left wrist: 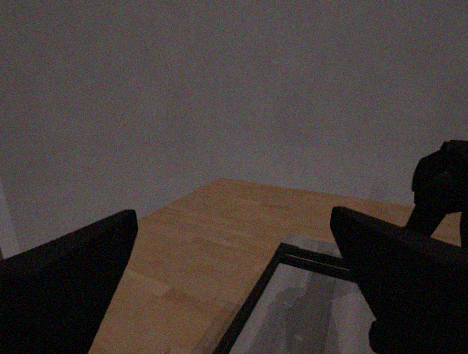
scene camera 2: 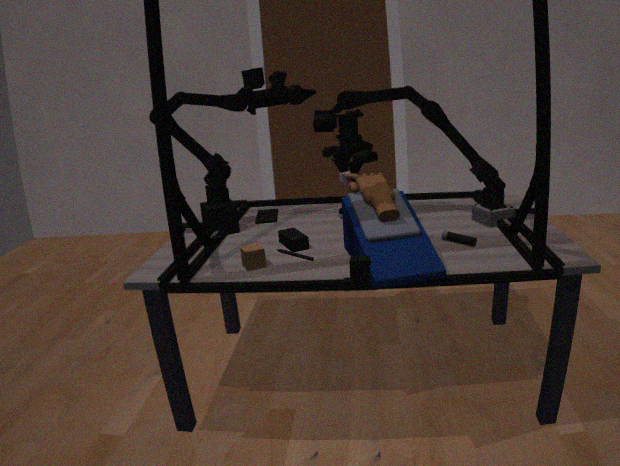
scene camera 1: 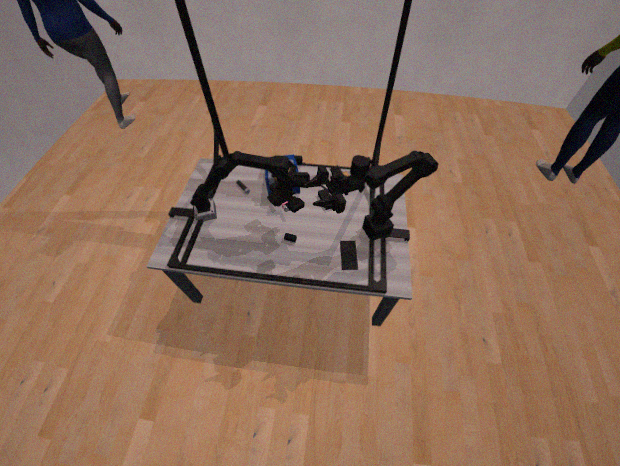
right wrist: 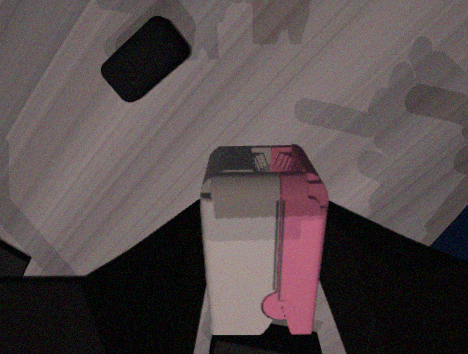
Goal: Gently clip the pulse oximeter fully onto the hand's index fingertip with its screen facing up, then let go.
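Where they show: left gripper, fingertip midpoint: (left wrist: pixel 235 218) (scene camera 2: pixel 310 91) (scene camera 1: pixel 308 194); right gripper, fingertip midpoint: (scene camera 2: pixel 350 181) (scene camera 1: pixel 288 208) (right wrist: pixel 257 208); left arm's base, link origin: (scene camera 2: pixel 217 203) (scene camera 1: pixel 379 220); right arm's base, link origin: (scene camera 2: pixel 493 206) (scene camera 1: pixel 203 207).
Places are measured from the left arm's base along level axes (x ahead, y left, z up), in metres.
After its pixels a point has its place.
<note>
The pulse oximeter (scene camera 1: pixel 284 204) {x 0.392, y -0.197, z 0.072 m} (scene camera 2: pixel 344 176) {x 0.354, y -0.203, z 0.064 m} (right wrist: pixel 245 250) {x 0.380, y -0.188, z 0.073 m} has a white half and a pink half. My right gripper (scene camera 1: pixel 286 201) {x 0.377, y -0.194, z 0.043 m} (scene camera 2: pixel 346 170) {x 0.377, y -0.194, z 0.043 m} (right wrist: pixel 257 208) {x 0.377, y -0.194, z 0.043 m} points down and is shut on it, above the table. Its screen does not show in the right wrist view. The tan hand (scene camera 2: pixel 376 192) {x 0.314, y -0.460, z 0.067 m} rests on a grey pad (scene camera 2: pixel 390 231) {x 0.292, y -0.558, z -0.007 m} on a blue sloped stand (scene camera 2: pixel 405 263) {x 0.276, y -0.647, z -0.058 m} (scene camera 1: pixel 268 182) {x 0.410, y -0.410, z 0.017 m}. In scene camera 2 the oximeter appears beside the index fingertip; whether they touch is unclear. My left gripper (scene camera 1: pixel 310 193) {x 0.351, y 0.000, z 0.325 m} (scene camera 2: pixel 314 92) {x 0.351, y 0.000, z 0.325 m} (left wrist: pixel 235 218) {x 0.351, y 0.000, z 0.325 m} is open and empty, high above the table.
A small black block (scene camera 1: pixel 290 237) {x 0.405, y -0.106, z -0.064 m} (right wrist: pixel 145 59) {x 0.406, y -0.116, z -0.062 m} lies near the oximeter. A black flat slab (scene camera 1: pixel 348 255) {x 0.186, y 0.073, z -0.087 m} (scene camera 2: pixel 266 215) {x 0.177, y 0.062, z -0.087 m}, a dark cylinder (scene camera 1: pixel 242 186) {x 0.537, y -0.523, z -0.072 m} (scene camera 2: pixel 459 238) {x 0.526, y -0.540, z -0.076 m}, a black box (scene camera 2: pixel 293 239) {x 0.130, y -0.322, z -0.060 m}, a pen (scene camera 2: pixel 295 254) {x 0.118, y -0.363, z -0.088 m} and a wooden cube (scene camera 2: pixel 253 256) {x -0.004, y -0.392, z -0.059 m} lie on the table (scene camera 1: pixel 240 225) {x 0.610, y -0.288, z -0.095 m}.
</note>
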